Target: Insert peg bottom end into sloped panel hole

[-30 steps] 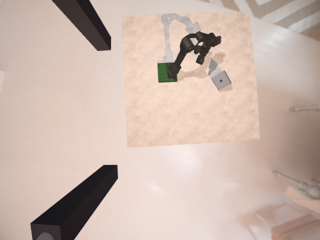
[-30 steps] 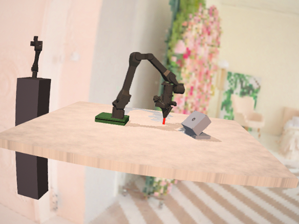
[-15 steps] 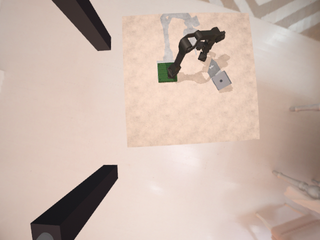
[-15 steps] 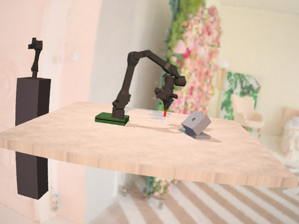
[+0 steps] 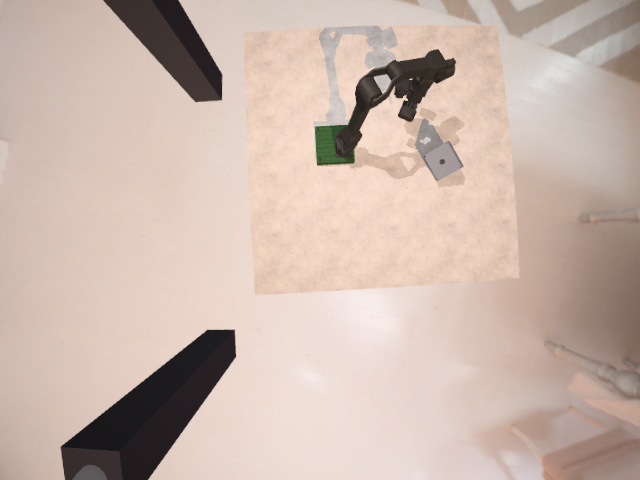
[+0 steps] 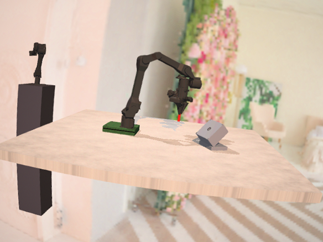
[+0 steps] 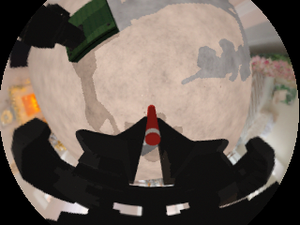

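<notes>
The grey sloped panel is 180 mm ahead of my gripper tip, 210 mm to the right of it and 40 mm below it. Round my gripper tip: red peg 20 mm above.
</notes>
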